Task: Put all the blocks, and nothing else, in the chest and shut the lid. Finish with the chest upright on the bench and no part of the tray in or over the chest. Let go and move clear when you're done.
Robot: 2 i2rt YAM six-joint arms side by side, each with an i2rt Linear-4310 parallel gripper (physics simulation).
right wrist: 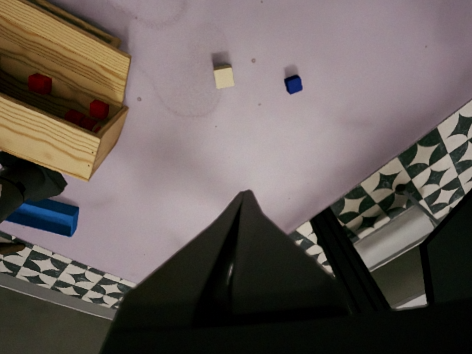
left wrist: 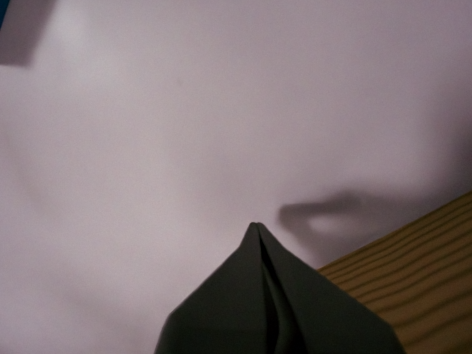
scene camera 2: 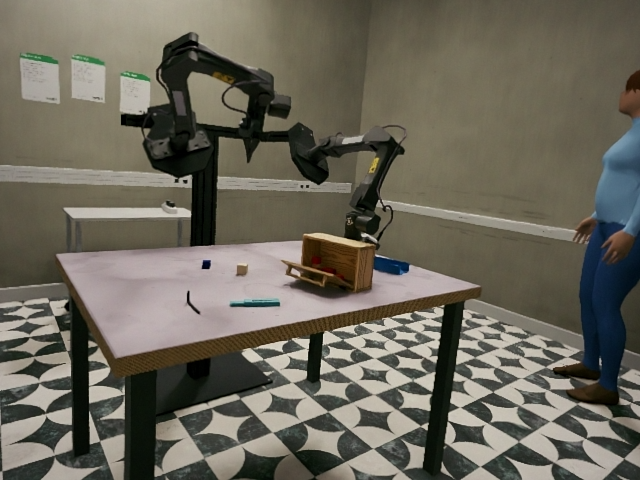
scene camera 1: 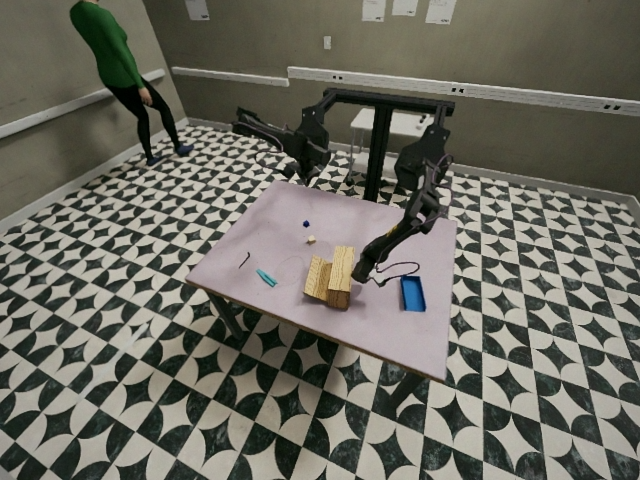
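Where they show: left gripper, between the fingertips: (left wrist: 255, 231) (scene camera 1: 364, 282); right gripper, between the fingertips: (right wrist: 247, 199) (scene camera 2: 248, 162) (scene camera 1: 307, 186); left arm's base, origin of its link: (scene camera 2: 311, 158) (scene camera 1: 421, 167); right arm's base, origin of its link: (scene camera 2: 179, 146).
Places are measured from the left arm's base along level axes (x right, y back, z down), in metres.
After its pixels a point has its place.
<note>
The wooden chest (scene camera 1: 341, 268) {x 0.045, y -0.508, z 0.259 m} (scene camera 2: 338, 240) {x 0.054, y -0.515, z 0.259 m} (left wrist: 425, 270) {x -0.008, y -0.507, z 0.373 m} (right wrist: 45, 135) {x 0.082, y -0.466, z 0.259 m} lies tipped on its side, its mouth facing picture-left in scene camera 1; its lid (scene camera 1: 317, 279) {x 0.130, y -0.569, z 0.351 m} (scene camera 2: 306, 273) {x 0.143, y -0.484, z 0.377 m} is open, low beside the mouth. Several red blocks (scene camera 2: 316, 260) {x 0.091, y -0.425, z 0.347 m} (right wrist: 40, 84) {x 0.058, y -0.535, z 0.368 m} are inside. A cream block (scene camera 1: 311, 240) {x 0.326, y -0.391, z 0.374 m} (scene camera 2: 241, 268) {x 0.341, y -0.396, z 0.381 m} (right wrist: 224, 77) {x 0.337, y -0.382, z 0.371 m} and a dark blue block (scene camera 1: 306, 223) {x 0.438, y -0.309, z 0.378 m} (scene camera 2: 206, 264) {x 0.447, y -0.315, z 0.388 m} (right wrist: 293, 84) {x 0.443, y -0.308, z 0.378 m} lie on the bench. My left gripper (scene camera 1: 359, 279) {x -0.032, y -0.427, z 0.384 m} (left wrist: 255, 232) {x -0.032, y -0.427, z 0.384 m} is shut and empty, low beside the chest's closed side. My right gripper (scene camera 2: 249, 161) {x 0.335, y -0.388, z 0.037 m} (right wrist: 247, 199) {x 0.335, y -0.388, z 0.037 m} is shut and empty, high above the bench's rear.
The blue tray (scene camera 1: 413, 295) {x -0.235, y -0.334, z 0.401 m} (scene camera 2: 391, 266) {x -0.219, y -0.395, z 0.377 m} (right wrist: 45, 217) {x -0.249, y -0.317, z 0.401 m} lies at picture-right of the chest in scene camera 1. A teal tool-like object (scene camera 1: 266, 277) {x 0.338, y -0.699, z 0.390 m} (scene camera 2: 255, 302) {x 0.352, y -0.707, z 0.392 m} and a thin black bent piece (scene camera 1: 245, 259) {x 0.509, y -0.691, z 0.398 m} (scene camera 2: 192, 302) {x 0.511, y -0.684, z 0.397 m} lie on the picture-left part of the bench there.
</note>
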